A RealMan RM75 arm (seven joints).
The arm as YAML. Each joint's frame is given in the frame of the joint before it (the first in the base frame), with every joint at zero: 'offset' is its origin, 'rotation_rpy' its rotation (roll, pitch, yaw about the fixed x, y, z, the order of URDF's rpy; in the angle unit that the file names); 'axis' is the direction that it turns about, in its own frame. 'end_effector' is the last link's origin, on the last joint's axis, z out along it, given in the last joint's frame.
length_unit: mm
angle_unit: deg
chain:
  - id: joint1
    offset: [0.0, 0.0, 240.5]
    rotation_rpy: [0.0, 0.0, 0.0]
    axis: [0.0, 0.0, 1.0]
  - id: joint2
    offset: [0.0, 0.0, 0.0]
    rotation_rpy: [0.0, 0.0, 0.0]
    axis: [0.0, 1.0, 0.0]
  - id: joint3
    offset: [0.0, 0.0, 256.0]
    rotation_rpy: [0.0, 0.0, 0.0]
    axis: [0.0, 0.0, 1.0]
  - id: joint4
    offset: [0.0, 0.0, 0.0]
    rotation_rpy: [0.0, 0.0, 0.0]
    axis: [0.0, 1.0, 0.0]
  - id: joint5
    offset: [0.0, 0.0, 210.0]
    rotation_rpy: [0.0, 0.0, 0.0]
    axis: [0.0, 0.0, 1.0]
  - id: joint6
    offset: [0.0, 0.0, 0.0]
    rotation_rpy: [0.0, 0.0, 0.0]
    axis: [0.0, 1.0, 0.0]
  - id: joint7
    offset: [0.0, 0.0, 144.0]
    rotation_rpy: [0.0, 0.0, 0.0]
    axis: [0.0, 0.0, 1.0]
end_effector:
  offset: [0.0, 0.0, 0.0]
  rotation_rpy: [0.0, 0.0, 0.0]
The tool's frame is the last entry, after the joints.
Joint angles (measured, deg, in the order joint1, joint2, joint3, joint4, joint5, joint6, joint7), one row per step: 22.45 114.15 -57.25 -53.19 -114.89 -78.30 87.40; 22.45 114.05 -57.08 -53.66 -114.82 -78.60 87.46; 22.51 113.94 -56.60 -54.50 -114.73 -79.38 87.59; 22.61 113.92 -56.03 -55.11 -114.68 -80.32 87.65; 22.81 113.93 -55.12 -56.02 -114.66 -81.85 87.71; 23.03 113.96 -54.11 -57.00 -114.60 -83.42 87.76; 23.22 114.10 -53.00 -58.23 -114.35 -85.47 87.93; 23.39 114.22 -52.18 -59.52 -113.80 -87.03 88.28; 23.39 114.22 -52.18 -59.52 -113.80 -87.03 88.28; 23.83 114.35 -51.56 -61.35 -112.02 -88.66 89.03; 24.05 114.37 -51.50 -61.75 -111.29 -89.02 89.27; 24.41 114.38 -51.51 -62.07 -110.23 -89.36 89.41; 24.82 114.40 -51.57 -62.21 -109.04 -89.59 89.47; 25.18 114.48 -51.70 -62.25 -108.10 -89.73 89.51; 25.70 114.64 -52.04 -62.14 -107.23 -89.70 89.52; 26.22 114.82 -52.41 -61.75 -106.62 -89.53 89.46; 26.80 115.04 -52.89 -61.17 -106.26 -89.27 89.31; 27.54 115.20 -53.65 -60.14 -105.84 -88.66 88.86; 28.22 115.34 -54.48 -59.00 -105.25 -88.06 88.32; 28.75 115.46 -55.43 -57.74 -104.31 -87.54 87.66
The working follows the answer.
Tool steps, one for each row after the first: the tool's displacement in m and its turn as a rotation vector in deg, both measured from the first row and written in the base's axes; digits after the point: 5 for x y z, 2 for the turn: -0.00122 0.00062 0.00232 0.18 -0.01 0.32; -0.00395 0.00149 0.00631 0.39 0.16 0.92; -0.00653 0.00165 0.00919 0.37 0.50 1.44; -0.01069 0.00169 0.01327 0.23 1.04 2.29; -0.01512 0.00178 0.01775 0.18 1.61 3.21; -0.02100 0.00093 0.02225 -0.08 2.55 4.31; -0.02730 0.00091 0.02675 -0.02 3.47 5.36; -0.02730 0.00091 0.02675 -0.02 3.47 5.36; -0.03964 0.00288 0.03289 0.44 5.30 7.20; -0.04393 0.00389 0.03432 0.57 6.00 7.81; -0.04967 0.00552 0.03569 0.74 6.93 8.72; -0.05554 0.00734 0.03660 0.92 8.00 9.65; -0.06047 0.00874 0.03652 0.97 8.90 10.40; -0.06618 0.01069 0.03495 0.85 9.77 11.20; -0.07057 0.01249 0.03231 0.61 10.48 11.74; -0.07446 0.01428 0.02840 0.18 10.99 12.19; -0.07824 0.01686 0.02307 -0.30 11.39 12.71; -0.08176 0.01900 0.01751 -0.81 11.89 13.22; -0.08491 0.02020 0.01170 -1.38 12.65 13.72
Tool pose at each row, in the base's axes (x y z in m, rotation vector in deg; rounded; the steps above come from the unrounded poses): 0.29154 0.33725 0.03651 -153.52 30.41 12.63; 0.29032 0.33787 0.03882 -153.44 29.94 12.75; 0.28759 0.33874 0.04282 -153.43 29.15 13.18; 0.28500 0.33890 0.04570 -153.62 28.57 13.79; 0.28085 0.33894 0.04978 -154.03 27.62 14.72; 0.27642 0.33903 0.05426 -154.35 26.58 15.75; 0.27054 0.33818 0.05876 -154.92 25.44 17.28; 0.26424 0.33816 0.06326 -155.15 24.29 18.85; 0.26424 0.33816 0.06326 -155.15 24.29 18.85; 0.25190 0.34013 0.06940 -155.14 22.23 21.94; 0.24761 0.34114 0.07083 -155.14 21.58 23.07; 0.24187 0.34277 0.07220 -155.15 20.59 24.63; 0.23600 0.34459 0.07310 -155.13 19.59 26.37; 0.23107 0.34599 0.07303 -155.19 18.82 27.81; 0.22535 0.34794 0.07145 -155.42 17.99 29.20; 0.22097 0.34974 0.06882 -155.71 17.50 30.28; 0.21708 0.35153 0.06491 -156.19 17.11 31.06; 0.21330 0.35411 0.05958 -156.73 16.60 31.69; 0.20978 0.35625 0.05402 -157.29 16.13 32.46; 0.20663 0.35745 0.04821 -157.88 15.74 33.58

